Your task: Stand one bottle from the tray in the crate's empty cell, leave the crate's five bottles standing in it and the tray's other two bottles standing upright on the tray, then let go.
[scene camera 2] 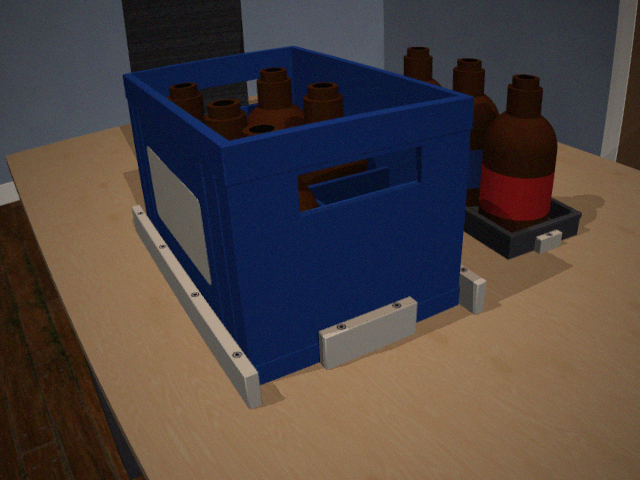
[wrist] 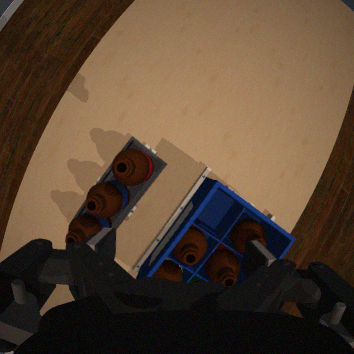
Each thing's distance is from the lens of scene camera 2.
red-labelled bottle point(scene camera 2: 520, 146): 55 cm
blue-labelled bottle point(scene camera 2: 468, 77): 62 cm
short block point(scene camera 2: 366, 333): 42 cm
The marked spots on the short block and the red-labelled bottle are 24 cm apart.
